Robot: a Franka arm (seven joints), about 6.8 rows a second.
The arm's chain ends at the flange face. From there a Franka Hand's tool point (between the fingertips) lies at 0.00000 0.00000 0.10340 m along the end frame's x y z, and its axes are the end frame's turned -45 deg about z.
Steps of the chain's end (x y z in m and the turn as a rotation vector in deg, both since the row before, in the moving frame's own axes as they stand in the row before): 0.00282, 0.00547, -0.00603, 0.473, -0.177, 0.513; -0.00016, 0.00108, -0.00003, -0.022, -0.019, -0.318; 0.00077, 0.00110, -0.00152, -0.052, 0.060, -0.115; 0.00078, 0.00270, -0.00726, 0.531, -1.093, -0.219; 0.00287, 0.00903, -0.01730, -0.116, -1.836, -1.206; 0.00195, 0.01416, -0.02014, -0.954, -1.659, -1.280; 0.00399, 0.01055, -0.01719, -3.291, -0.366, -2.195; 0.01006, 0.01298, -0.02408, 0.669, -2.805, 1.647; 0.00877, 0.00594, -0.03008, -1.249, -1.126, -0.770
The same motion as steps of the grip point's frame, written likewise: -0.00149, 0.00503, -0.00603, 0.460, 0.209, 0.513; -0.00093, 0.00065, -0.00003, -0.002, -0.029, -0.318; -0.00022, 0.00147, -0.00152, -0.079, 0.006, -0.115; -0.00208, 0.00039, -0.00728, 1.148, -0.397, -0.219; -0.00687, 0.00625, -0.01735, 1.216, -1.380, -1.206; -0.01198, 0.01053, -0.02020, 0.499, -1.848, -1.280; -0.00923, 0.01410, -0.01736, -2.068, -2.586, -2.195; -0.00473, 0.01182, -0.02421, 2.456, -1.510, 1.647; -0.00103, 0.01058, -0.03012, -0.087, -1.679, -0.770
